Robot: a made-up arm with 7 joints.
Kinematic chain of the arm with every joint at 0, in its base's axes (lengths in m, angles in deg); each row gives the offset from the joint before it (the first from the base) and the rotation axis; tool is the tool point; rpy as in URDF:
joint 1: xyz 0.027 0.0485 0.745 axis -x
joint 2: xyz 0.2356 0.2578 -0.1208 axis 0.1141 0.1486 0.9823
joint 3: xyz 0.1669 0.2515 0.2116 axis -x
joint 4: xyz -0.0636 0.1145 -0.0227 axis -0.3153 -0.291 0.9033
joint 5: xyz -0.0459 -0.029 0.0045 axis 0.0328 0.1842 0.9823
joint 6: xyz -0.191 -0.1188 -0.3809 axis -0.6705 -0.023 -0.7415
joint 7: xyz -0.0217 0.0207 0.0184 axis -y
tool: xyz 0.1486 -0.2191 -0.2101 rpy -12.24 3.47 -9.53
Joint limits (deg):
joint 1: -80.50..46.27
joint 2: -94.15..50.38
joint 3: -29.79..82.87
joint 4: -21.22..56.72
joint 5: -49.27..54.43
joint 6: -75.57..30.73
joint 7: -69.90..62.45
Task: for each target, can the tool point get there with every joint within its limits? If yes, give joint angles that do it. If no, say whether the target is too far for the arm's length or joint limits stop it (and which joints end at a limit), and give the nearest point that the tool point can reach.
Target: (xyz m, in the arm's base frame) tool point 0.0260 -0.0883 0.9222
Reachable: yes | joints 5.39 -45.38 67.60 32.64 4.96 -40.07 -48.40
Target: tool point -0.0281 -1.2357 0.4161
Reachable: no: joint limits stop it (at a limit: joint 1, joint 2, joint 3, joint 4, joint 5, joint 7) | nearest point 0.1540 -0.5641 0.6752 | short by 0.743 m
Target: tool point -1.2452 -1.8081 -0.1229
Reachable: no: too far | nearest point -0.2409 -0.2120 0.2680 | short by 1.926 m
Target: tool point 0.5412 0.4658 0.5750
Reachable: yes | joints -38.49 14.89 34.38 36.62 -37.83 -59.61 0.39
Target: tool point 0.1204 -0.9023 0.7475
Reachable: no: joint limits stop it (at a limit: joint 1, joint 3, joint 4, joint 6, joint 7) | nearest point 0.1448 -0.5888 0.7790 | short by 0.316 m
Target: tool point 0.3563 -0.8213 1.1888
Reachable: no: joint limits stop it (at a limit: joint 3, joint 4, joint 6, joint 7) | nearest point 0.3223 -0.5170 1.0335 | short by 0.343 m
